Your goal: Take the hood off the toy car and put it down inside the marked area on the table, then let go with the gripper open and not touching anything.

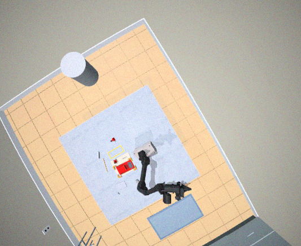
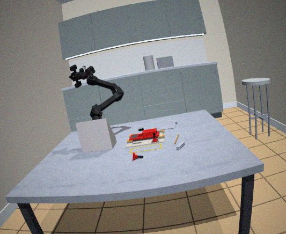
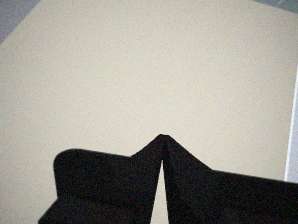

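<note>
My gripper tip is now 58 cm short of the red hood, 49 cm above it and 31 cm to the left of it. The rest, counted from my gripper tip: orange stick: 74 cm ahead, 52 cm below, 45 cm to the right.
</note>
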